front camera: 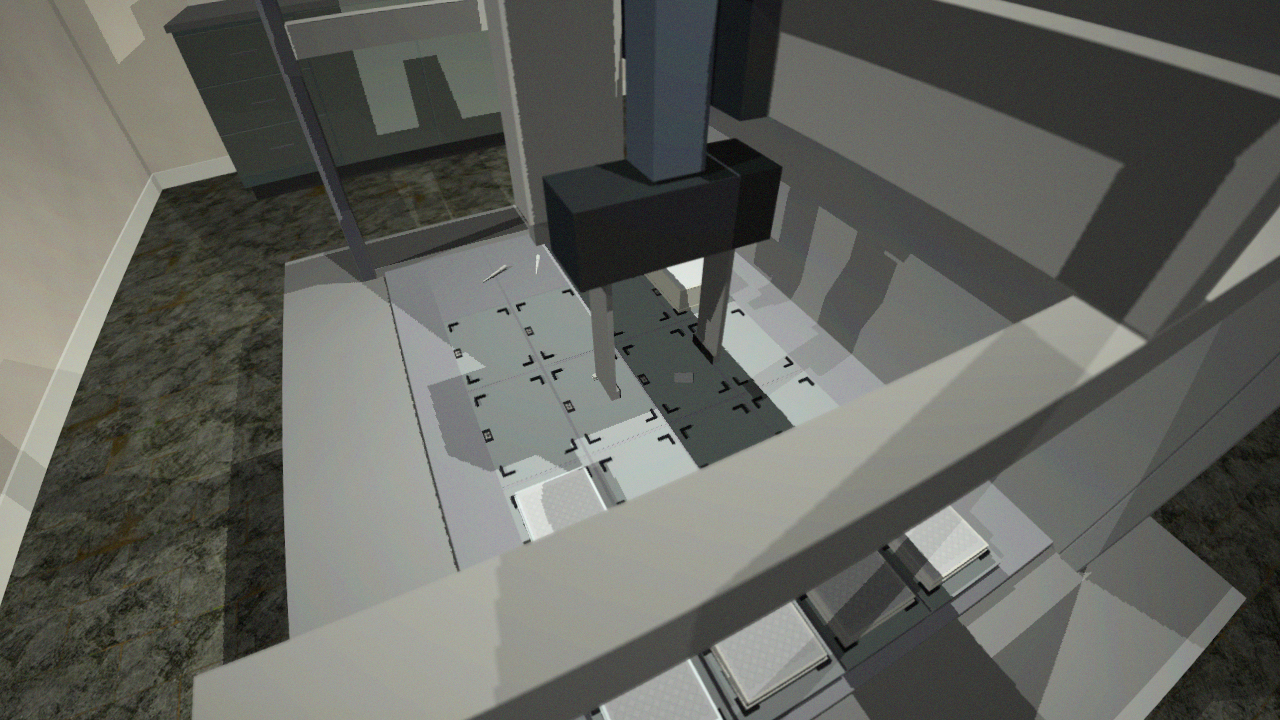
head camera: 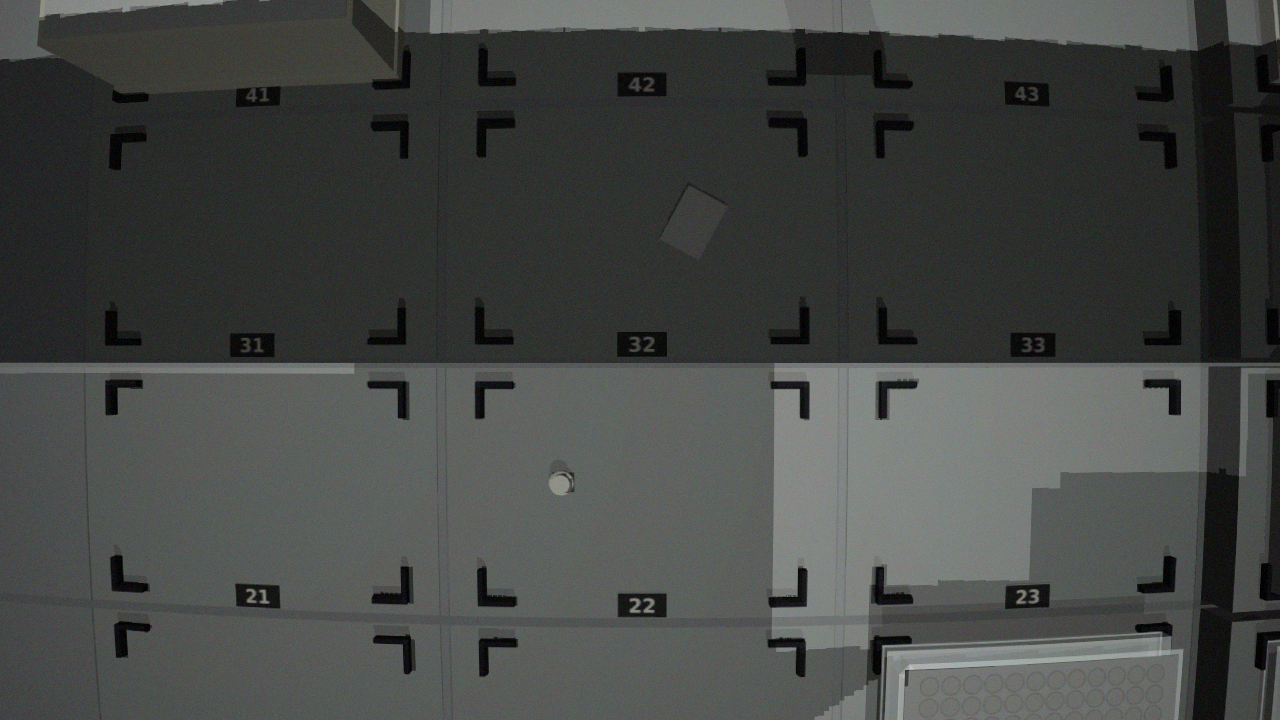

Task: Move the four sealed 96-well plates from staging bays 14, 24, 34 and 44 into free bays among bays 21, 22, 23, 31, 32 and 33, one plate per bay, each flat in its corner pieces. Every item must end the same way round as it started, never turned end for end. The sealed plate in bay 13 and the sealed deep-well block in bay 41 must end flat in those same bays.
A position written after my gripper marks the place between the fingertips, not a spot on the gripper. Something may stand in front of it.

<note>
I see my gripper (front camera: 658, 368), a sealed deep-well block (front camera: 680, 285), a small flat card (head camera: 697, 215), a sealed plate (front camera: 559, 502), a sealed plate (front camera: 854, 602) and a sealed plate (front camera: 936, 549).
</note>
